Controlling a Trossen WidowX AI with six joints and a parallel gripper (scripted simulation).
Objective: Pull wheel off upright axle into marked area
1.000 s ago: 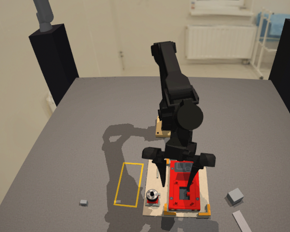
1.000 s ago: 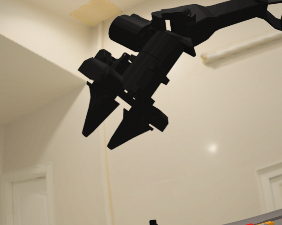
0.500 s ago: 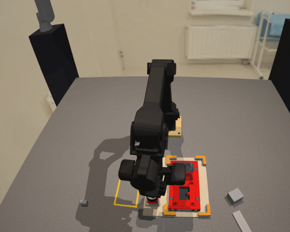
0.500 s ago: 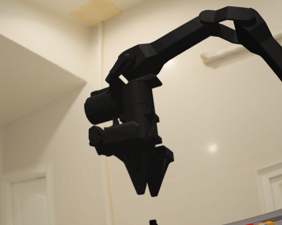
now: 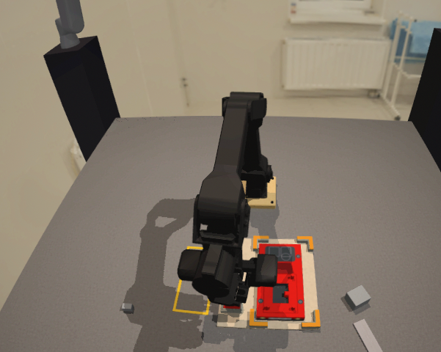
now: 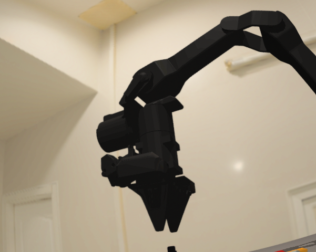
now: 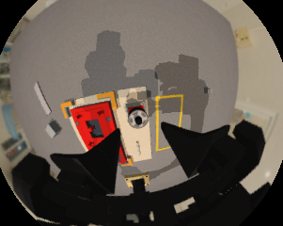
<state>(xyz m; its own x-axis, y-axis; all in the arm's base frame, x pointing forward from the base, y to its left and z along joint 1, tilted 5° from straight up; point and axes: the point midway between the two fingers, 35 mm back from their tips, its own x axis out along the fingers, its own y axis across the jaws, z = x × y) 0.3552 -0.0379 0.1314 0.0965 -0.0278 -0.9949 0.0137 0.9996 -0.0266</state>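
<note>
Right now my gripper tip is 5 cm above the wheel. Round my gripper tip: black axle (1 cm behind, 5 cm below); grey strip (9 cm ahead, 31 cm to the left, 8 cm below); grey block (2 cm behind, 29 cm to the left, 7 cm below).
</note>
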